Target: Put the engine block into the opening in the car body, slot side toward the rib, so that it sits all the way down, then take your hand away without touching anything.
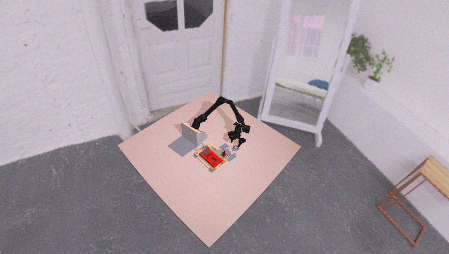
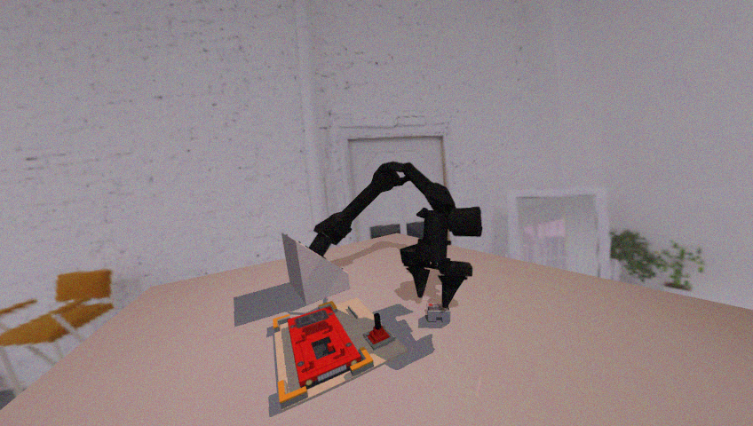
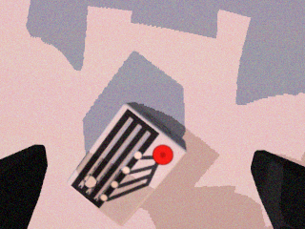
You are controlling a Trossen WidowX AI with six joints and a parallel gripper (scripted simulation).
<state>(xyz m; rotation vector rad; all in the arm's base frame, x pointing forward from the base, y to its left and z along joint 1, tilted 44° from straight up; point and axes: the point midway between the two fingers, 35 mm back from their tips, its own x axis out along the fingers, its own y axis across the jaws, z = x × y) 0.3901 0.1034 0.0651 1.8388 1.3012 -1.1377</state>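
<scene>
Right now my gripper tip is 30 mm above the engine block and 20 mm short of it. Also, from my gripper tip: black peg (140 mm to the right, 30 mm behind).
</scene>
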